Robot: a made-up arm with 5 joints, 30 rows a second.
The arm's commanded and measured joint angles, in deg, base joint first. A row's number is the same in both.
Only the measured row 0 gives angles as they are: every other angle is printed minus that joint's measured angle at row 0.
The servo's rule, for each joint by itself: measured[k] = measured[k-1] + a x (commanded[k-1-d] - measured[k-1]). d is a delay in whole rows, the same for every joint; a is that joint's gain. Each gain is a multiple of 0.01, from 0.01 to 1. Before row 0 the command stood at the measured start. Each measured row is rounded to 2 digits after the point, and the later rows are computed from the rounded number. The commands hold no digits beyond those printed.
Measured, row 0: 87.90, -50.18, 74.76, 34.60, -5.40
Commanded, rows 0 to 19: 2.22, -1.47, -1.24, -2.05, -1.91; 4.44, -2.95, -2.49, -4.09, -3.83; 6.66, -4.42, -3.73, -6.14, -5.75; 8.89, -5.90, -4.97, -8.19, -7.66; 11.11, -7.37, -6.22, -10.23, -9.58; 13.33, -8.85, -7.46, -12.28, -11.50; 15.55, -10.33, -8.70, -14.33, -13.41; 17.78, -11.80, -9.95, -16.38, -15.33; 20.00, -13.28, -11.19, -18.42, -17.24; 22.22, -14.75, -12.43, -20.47, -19.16; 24.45, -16.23, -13.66, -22.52, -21.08; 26.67, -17.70, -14.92, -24.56, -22.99; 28.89, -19.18, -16.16, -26.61, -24.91; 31.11, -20.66, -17.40, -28.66, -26.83; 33.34, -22.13, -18.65, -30.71, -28.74; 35.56, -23.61, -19.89, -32.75, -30.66; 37.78, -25.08, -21.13, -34.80, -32.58; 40.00, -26.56, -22.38, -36.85, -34.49; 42.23, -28.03, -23.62, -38.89, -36.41; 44.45, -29.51, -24.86, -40.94, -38.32
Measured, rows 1 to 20: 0.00, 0.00, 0.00, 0.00, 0.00; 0.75, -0.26, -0.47, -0.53, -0.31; 2.00, -0.74, -1.24, -1.46, -0.87; 3.58, -1.40, -2.19, -2.68, -1.65; 5.39, -2.21, -3.25, -4.11, -2.61; 7.33, -3.14, -4.38, -5.70, -3.73; 9.37, -4.17, -5.55, -7.41, -4.97; 11.47, -5.28, -6.75, -9.21, -6.32; 13.62, -6.45, -7.97, -11.07, -7.76; 15.79, -7.68, -9.19, -12.98, -9.28; 17.98, -8.95, -10.42, -14.93, -10.86; 20.18, -10.26, -11.65, -16.90, -12.50; 22.39, -11.60, -12.89, -18.89, -14.18; 24.60, -12.96, -14.13, -20.90, -15.90; 26.81, -14.35, -15.37, -22.92, -17.65; 29.03, -15.75, -16.62, -24.95, -19.42; 31.25, -17.16, -17.86, -26.98, -21.22; 33.47, -18.59, -19.10, -29.01, -23.04; 35.69, -20.02, -20.35, -31.05, -24.87; 37.91, -21.46, -21.59, -33.09, -26.72
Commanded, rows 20 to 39: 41.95, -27.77, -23.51, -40.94, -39.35; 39.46, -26.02, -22.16, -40.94, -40.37; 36.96, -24.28, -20.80, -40.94, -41.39; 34.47, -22.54, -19.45, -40.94, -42.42; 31.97, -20.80, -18.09, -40.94, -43.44; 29.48, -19.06, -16.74, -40.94, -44.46; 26.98, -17.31, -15.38, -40.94, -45.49; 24.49, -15.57, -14.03, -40.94, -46.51; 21.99, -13.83, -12.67, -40.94, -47.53; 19.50, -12.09, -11.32, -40.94, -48.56; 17.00, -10.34, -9.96, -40.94, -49.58; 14.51, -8.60, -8.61, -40.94, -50.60; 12.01, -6.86, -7.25, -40.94, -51.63; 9.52, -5.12, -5.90, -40.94, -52.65; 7.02, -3.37, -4.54, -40.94, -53.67; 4.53, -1.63, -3.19, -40.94, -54.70; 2.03, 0.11, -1.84, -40.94, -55.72; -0.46, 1.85, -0.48, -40.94, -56.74; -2.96, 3.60, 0.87, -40.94, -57.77; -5.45, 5.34, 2.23, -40.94, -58.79
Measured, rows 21 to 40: 40.13, -22.91, -22.83, -35.13, -28.58; 40.75, -23.78, -23.09, -36.64, -30.30; 40.31, -24.18, -22.74, -37.76, -31.91; 39.17, -24.20, -22.00, -38.59, -33.43; 37.57, -23.90, -21.03, -39.20, -34.87; 35.67, -23.34, -19.91, -39.65, -36.24; 33.57, -22.57, -18.71, -39.99, -37.56; 31.33, -21.62, -17.44, -40.24, -38.83; 29.00, -20.53, -16.14, -40.42, -40.06; 26.62, -19.32, -14.82, -40.56, -41.26; 24.20, -18.02, -13.49, -40.66, -42.43; 21.75, -16.64, -12.15, -40.73, -43.57; 19.29, -15.19, -10.80, -40.78, -44.69; 16.81, -13.69, -9.45, -40.82, -45.80; 14.33, -12.15, -8.10, -40.85, -46.90; 11.84, -10.57, -6.75, -40.87, -47.98; 9.35, -8.96, -5.40, -40.89, -49.06; 6.86, -7.33, -4.05, -40.90, -50.13; 4.37, -5.68, -2.69, -40.91, -51.19; 1.88, -4.01, -1.34, -40.92, -52.24
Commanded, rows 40 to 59: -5.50, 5.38, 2.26, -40.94, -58.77; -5.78, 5.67, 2.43, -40.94, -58.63; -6.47, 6.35, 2.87, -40.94, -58.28; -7.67, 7.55, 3.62, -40.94, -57.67; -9.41, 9.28, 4.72, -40.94, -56.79; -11.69, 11.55, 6.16, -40.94, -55.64; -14.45, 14.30, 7.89, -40.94, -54.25; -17.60, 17.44, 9.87, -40.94, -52.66; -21.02, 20.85, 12.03, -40.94, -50.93; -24.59, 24.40, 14.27, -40.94, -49.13; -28.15, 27.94, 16.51, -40.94, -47.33; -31.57, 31.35, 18.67, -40.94, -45.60; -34.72, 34.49, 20.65, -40.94, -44.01; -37.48, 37.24, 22.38, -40.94, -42.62; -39.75, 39.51, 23.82, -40.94, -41.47; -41.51, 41.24, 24.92, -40.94, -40.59; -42.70, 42.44, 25.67, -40.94, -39.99; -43.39, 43.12, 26.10, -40.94, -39.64; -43.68, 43.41, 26.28, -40.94, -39.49; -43.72, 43.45, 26.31, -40.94, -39.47
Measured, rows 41 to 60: -0.61, -2.33, 0.02, -40.93, -53.29; -2.27, -0.94, 0.87, -40.93, -54.17; -3.46, 0.25, 1.46, -40.93, -54.88; -4.48, 1.35, 2.00, -40.93, -55.42; -5.56, 2.47, 2.62, -40.93, -55.78; -6.87, 3.70, 3.42, -40.93, -55.94; -8.51, 5.11, 4.46, -40.93, -55.89; -10.53, 6.76, 5.76, -40.93, -55.63; -12.93, 8.68, 7.32, -40.93, -55.15; -15.68, 10.87, 9.11, -40.93, -54.47; -18.71, 13.31, 11.07, -40.93, -53.62; -21.92, 15.94, 13.14, -40.93, -52.61; -25.20, 18.71, 15.24, -40.93, -51.49; -28.44, 21.55, 17.30, -40.93, -50.29; -31.51, 24.37, 19.23, -40.93, -49.06; -34.31, 27.10, 20.97, -40.93, -47.85; -36.76, 29.65, 22.47, -40.93, -46.69; -38.78, 31.95, 23.69, -40.93, -45.62; -40.35, 33.96, 24.61, -40.93, -44.66; -41.48, 35.66, 25.24, -40.93, -43.83
